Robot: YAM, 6 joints.
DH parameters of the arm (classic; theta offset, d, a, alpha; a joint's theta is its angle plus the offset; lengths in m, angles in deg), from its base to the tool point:
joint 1: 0 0.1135 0.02 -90
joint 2: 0 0 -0.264 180
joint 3: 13.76 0 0.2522 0
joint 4: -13.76 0 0.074 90
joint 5: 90 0 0 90
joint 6: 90 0.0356 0 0
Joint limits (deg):
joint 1: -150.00..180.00
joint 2: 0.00..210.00
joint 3: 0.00..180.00
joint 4: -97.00..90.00
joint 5: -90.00..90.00
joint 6: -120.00..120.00
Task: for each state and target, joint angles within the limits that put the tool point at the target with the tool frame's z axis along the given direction. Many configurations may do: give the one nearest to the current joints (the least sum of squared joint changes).
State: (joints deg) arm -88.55 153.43 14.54 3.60 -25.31 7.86
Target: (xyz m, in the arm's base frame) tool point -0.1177 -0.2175 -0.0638 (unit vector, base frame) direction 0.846 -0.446 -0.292
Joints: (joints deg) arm -126.25 145.86 52.05 -21.89 -71.09 7.86
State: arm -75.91 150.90 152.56 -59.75 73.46 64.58
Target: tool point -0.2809 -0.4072 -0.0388 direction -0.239 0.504 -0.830
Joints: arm -122.65 179.22 152.48 -82.86 28.24 64.58
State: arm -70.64 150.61 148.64 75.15 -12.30 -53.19
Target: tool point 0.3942 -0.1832 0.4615 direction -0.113 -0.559 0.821
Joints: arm -22.30 124.67 117.35 89.86 34.07 -53.19
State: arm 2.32 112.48 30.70 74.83 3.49 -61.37
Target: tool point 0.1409 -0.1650 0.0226 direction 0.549 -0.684 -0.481
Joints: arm -49.21 128.86 10.23 89.88 1.79 -61.37
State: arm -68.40 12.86 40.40 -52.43 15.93 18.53
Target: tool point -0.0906 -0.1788 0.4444 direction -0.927 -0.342 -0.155
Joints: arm -109.07 59.58 75.94 -30.26 49.84 18.53
